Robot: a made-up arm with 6 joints.
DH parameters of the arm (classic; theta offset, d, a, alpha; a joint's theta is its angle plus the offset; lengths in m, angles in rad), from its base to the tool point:
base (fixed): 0.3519 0 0.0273 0
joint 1: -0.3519 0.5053 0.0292 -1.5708
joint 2: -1.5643 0 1.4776 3.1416
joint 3: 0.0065 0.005 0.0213 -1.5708
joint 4: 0 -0.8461 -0.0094 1.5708
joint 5: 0 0.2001 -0.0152 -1.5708
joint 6: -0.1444 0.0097 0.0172 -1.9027
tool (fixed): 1.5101 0.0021 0 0
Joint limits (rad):
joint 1: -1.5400..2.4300
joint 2: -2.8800..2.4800
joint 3: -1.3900..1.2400
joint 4: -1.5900..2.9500
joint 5: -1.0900..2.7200
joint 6: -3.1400..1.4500
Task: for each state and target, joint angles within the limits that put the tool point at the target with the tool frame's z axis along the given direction. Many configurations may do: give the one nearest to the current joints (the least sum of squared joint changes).
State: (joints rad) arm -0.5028 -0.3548 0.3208 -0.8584 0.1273 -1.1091
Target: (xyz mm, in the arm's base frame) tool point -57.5 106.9 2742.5 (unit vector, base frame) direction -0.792 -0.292 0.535
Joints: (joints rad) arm -0.8880 -0.2904 1.2065 -1.5070 -0.2168 -1.1472
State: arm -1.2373 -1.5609 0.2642 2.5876 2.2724 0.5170
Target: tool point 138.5 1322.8 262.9 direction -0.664 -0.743 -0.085
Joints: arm -1.5380 -2.3687 -0.6030 2.6020 2.4042 0.1730
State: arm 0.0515 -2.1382 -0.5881 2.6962 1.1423 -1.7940
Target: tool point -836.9 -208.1 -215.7 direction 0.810 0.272 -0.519
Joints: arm 0.4781 -2.8735 -0.7839 2.9500 1.4408 -1.1922
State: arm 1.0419 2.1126 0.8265 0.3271 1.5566 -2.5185
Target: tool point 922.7 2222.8 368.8 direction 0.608 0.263 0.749
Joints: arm 1.2567 1.5578 1.2375 0.7278 1.4268 -3.1400
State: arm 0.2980 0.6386 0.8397 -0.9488 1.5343 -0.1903
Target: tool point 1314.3 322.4 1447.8 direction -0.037 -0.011 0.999
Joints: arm 0.2885 0.3735 0.0564 -1.1784 1.4812 -0.2680
